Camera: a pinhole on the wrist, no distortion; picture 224 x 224 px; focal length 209.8 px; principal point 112.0 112.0 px. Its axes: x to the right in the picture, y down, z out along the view. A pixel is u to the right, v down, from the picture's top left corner.
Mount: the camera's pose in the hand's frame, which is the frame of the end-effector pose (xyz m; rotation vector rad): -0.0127 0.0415 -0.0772 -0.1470 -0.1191 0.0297
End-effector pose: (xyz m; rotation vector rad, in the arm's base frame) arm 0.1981 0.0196 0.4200 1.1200 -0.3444 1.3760
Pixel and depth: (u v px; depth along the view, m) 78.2 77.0 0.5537
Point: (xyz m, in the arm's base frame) 0.3213 -0.4514 0.5299
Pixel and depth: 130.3 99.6 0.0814
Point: 0.1529 -0.0021 0.4309
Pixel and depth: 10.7 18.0 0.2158
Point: 0.2428 -0.1656 0.3669
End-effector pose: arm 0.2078 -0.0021 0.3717 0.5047 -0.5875 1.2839
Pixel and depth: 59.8 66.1 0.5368
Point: 0.1177 -0.4469 0.5749
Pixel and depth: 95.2 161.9 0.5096
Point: -0.0901 -0.2972 0.6016
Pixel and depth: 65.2 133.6 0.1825
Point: 0.1000 -0.1004 0.3951
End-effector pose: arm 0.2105 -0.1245 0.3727 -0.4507 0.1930 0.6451
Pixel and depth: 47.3 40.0 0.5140
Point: 0.0864 -0.0915 0.8516
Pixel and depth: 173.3 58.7 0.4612
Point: 0.2797 0.0988 0.7148
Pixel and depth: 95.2 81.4 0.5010
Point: 0.1130 0.0386 0.7666
